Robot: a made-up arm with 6 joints.
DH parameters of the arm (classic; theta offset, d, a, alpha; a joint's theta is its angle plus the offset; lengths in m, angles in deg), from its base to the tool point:
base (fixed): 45 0 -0.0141 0
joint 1: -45 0.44 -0.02 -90
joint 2: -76.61 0 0.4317 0
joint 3: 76.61 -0.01 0.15 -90
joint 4: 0 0.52 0.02 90
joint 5: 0 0.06 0.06 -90
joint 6: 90 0 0.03 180
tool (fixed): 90 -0.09 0 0
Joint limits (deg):
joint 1: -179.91..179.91
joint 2: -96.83..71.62
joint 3: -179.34..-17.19
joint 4: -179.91..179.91
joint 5: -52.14..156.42
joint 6: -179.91..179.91
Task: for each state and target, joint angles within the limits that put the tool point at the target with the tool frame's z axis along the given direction. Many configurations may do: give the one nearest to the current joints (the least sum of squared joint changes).
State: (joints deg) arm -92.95 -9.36 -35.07 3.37 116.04 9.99
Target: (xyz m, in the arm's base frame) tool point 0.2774 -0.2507 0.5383 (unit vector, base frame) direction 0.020 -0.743 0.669
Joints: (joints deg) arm -47.52 -27.00 -19.50 29.19 86.95 11.12
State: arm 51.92 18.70 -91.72 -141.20 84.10 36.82
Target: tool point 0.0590 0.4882 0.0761 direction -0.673 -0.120 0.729
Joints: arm 84.96 42.72 -47.15 -100.46 42.18 34.93
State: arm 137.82 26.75 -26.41 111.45 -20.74 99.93
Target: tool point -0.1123 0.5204 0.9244 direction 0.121 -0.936 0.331
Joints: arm 112.84 -22.34 -57.69 123.80 -17.64 105.14
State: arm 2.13 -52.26 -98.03 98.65 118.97 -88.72
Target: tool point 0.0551 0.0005 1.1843 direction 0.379 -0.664 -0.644
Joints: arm 10.91 -67.81 -50.00 133.41 85.27 -79.02
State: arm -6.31 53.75 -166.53 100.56 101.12 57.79
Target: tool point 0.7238 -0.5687 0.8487 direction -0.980 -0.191 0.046
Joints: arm -39.44 70.50 -178.86 72.43 53.92 59.70
